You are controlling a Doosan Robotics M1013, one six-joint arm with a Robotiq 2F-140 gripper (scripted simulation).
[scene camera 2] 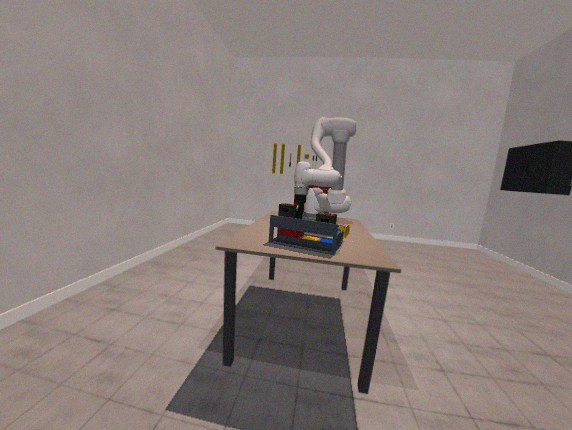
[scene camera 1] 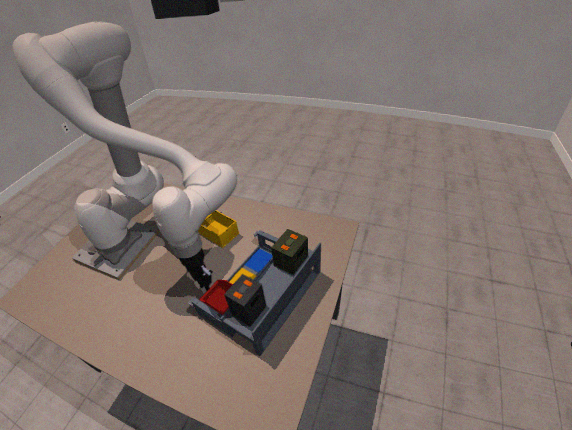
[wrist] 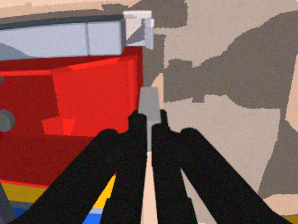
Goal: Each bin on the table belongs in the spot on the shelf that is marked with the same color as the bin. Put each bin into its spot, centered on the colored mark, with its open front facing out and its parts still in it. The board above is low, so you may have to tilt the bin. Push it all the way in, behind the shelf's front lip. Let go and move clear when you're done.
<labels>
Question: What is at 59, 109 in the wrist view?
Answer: A red bin.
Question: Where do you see a yellow bin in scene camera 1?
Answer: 216, 222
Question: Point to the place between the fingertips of the gripper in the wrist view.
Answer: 149, 100
</labels>
